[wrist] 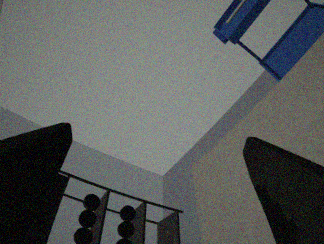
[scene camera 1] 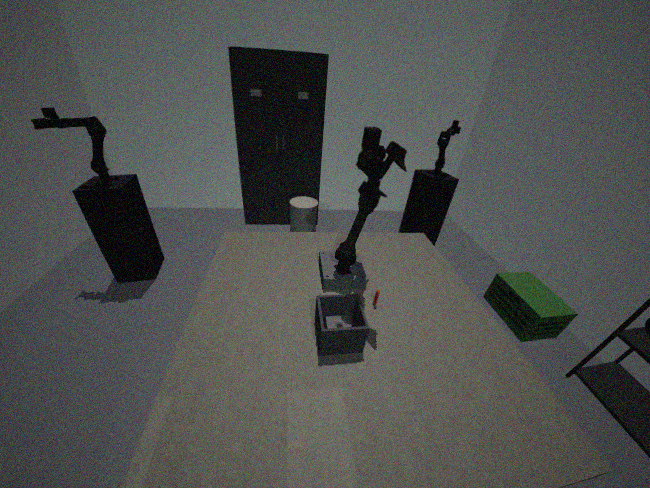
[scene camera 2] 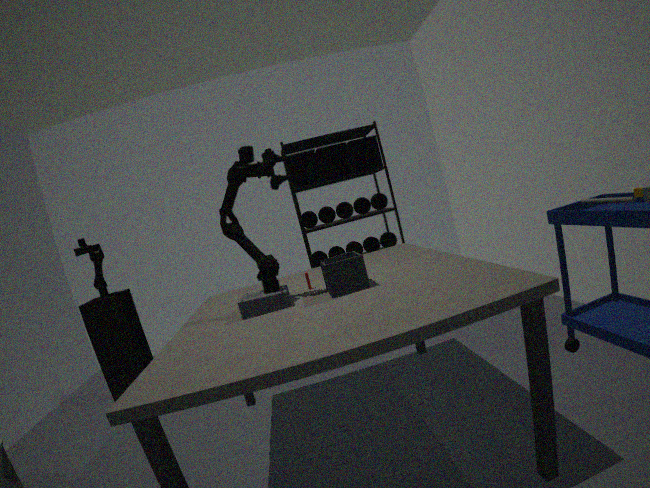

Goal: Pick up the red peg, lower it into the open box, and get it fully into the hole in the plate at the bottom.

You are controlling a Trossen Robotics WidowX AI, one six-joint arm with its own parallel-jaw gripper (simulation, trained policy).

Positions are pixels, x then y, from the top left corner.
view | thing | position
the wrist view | gripper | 159,139
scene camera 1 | gripper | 395,183
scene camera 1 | dark box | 331,341
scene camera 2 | dark box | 343,274
